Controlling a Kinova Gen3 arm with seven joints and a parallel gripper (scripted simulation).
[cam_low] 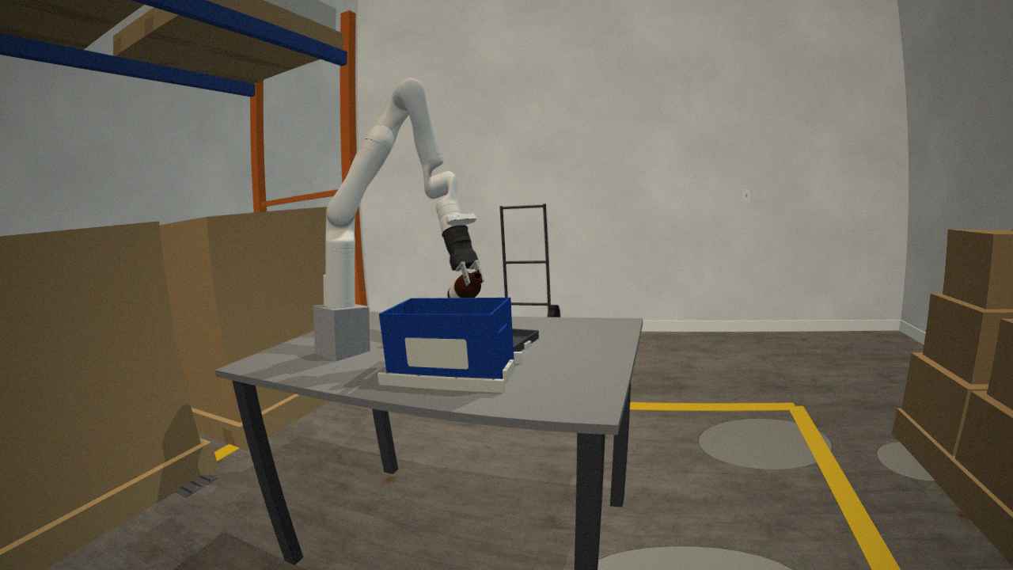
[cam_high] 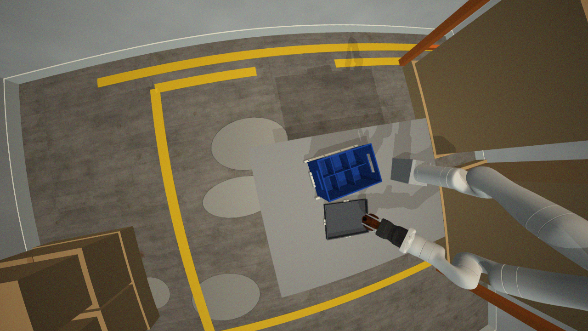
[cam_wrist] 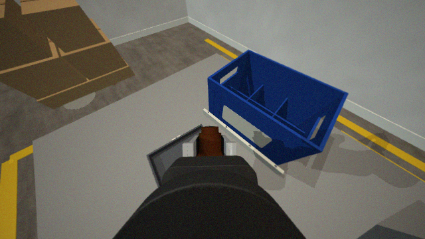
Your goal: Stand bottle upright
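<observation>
The brown bottle is 3 cm below my hand, 3 cm behind it and 2 cm to the left of it. Round my hand: dark grey tray 19 cm below, 5 cm to the left; then blue crate 22 cm to the right, 12 cm below, 4 cm ahead.
</observation>
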